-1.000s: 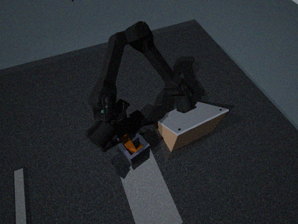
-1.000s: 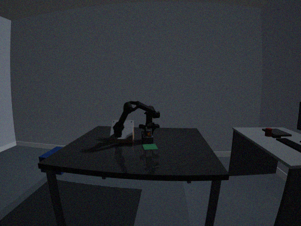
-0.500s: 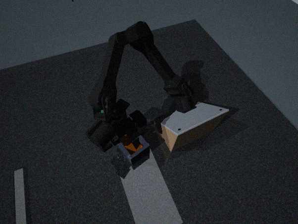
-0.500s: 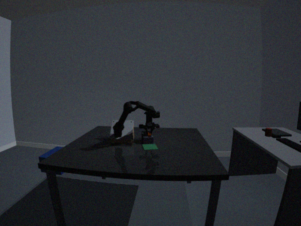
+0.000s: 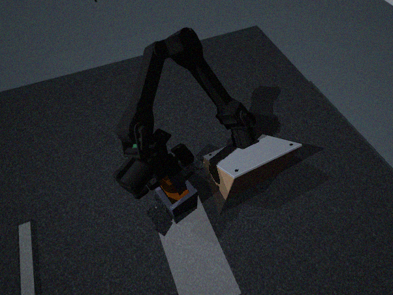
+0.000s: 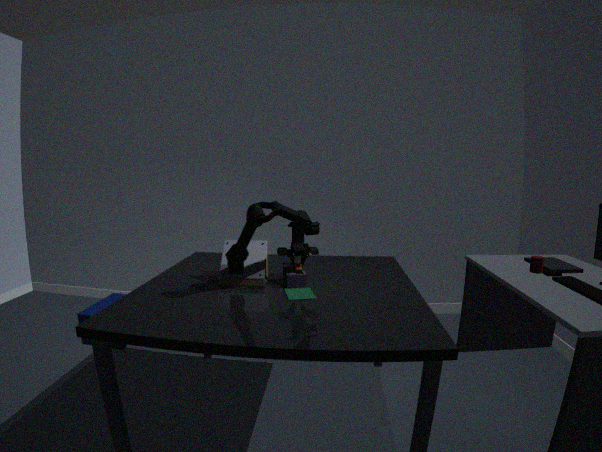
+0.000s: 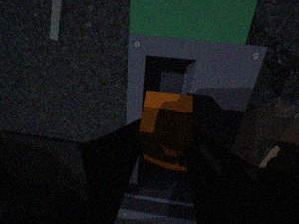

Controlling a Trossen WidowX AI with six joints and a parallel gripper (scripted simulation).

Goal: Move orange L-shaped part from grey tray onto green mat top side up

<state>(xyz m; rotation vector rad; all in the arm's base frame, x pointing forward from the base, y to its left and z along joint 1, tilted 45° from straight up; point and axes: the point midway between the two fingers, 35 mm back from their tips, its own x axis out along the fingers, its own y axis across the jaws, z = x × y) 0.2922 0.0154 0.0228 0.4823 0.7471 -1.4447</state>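
Now: the green mat 10 mm ahead of my gripper tip, 140 mm to the right of it and 90 mm below it. Also, from my gripper tip: orange L-shaped part: 20 mm behind, 30 mm to the left, 30 mm below.
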